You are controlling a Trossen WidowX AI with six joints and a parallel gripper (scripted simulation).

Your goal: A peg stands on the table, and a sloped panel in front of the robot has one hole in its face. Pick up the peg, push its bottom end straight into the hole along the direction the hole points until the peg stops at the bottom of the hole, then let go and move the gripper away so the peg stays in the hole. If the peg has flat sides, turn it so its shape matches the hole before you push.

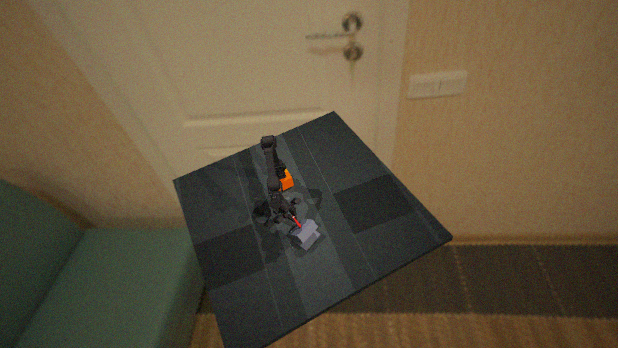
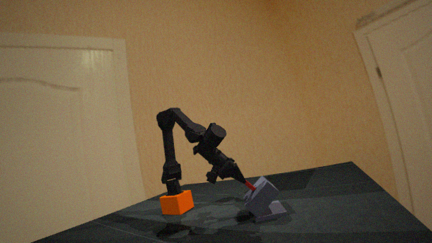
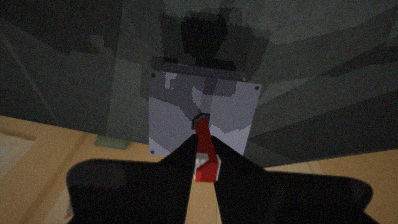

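The grey sloped panel is 4 cm ahead of my gripper tip, 2 cm to the left of it and 5 cm below it. From my gripper tip the other things lie so: red peg (1 cm behind, 1 cm above).
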